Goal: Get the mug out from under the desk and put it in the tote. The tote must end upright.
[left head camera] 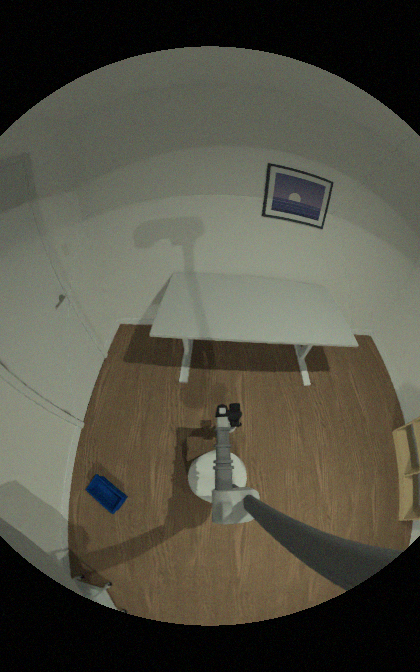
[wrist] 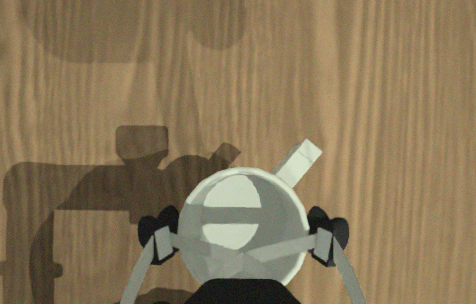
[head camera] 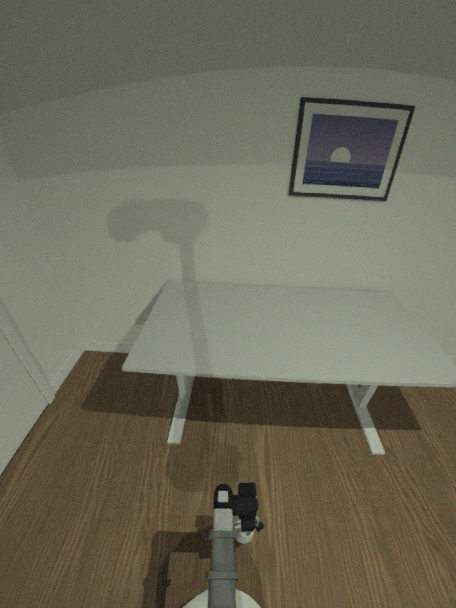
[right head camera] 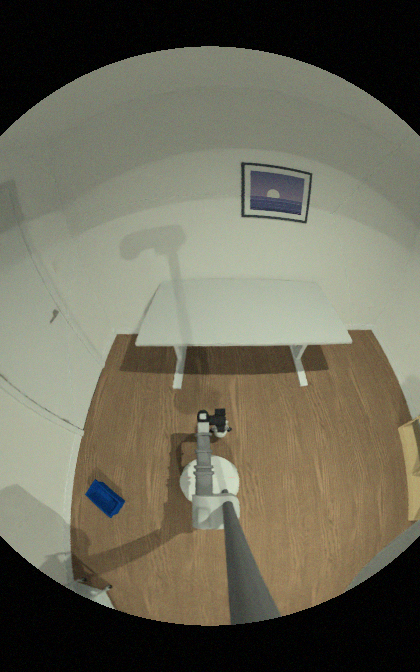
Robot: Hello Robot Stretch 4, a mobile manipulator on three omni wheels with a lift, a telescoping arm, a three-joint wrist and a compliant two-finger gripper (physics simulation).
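Places are measured from the robot's base along level axes (x ahead, y left, z up), in centimetres.
Where they show: gripper, fingertip midpoint: (wrist: 243,225).
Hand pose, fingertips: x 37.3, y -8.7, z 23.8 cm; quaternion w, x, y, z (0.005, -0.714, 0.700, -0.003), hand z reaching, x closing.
After its pixels a point has its place.
The white mug (wrist: 280,200) {x 38.9, y -12.2, z 19.9 cm} (head camera: 244,537) {x 33.4, y -8.5, z 27.9 cm} (right head camera: 220,433) is upright between the two black fingertips of my gripper (wrist: 243,225) {x 37.3, y -8.7, z 23.8 cm}, which touch its sides; its handle points up and to the right in the wrist view. My gripper is shut on the mug and holds it above the floor, in front of the desk and clear of its top. The white desk (head camera: 300,335) {x 104.6, y -37.9, z 69.2 cm} (left head camera: 255,310) (right head camera: 245,315) stands against the far wall. The blue tote (left head camera: 106,494) (right head camera: 105,498) stands upright on the floor, left of my base. The mug is mostly hidden by the wrist in the left head view.
The desk's left foot (head camera: 176,430) and right foot (head camera: 373,440) reach toward me. A light wooden shelf unit (left head camera: 404,475) (right head camera: 412,470) stands at the right edge. A door and wall are at the left. A pale object (left head camera: 97,594) lies at the lower left, behind the tote.
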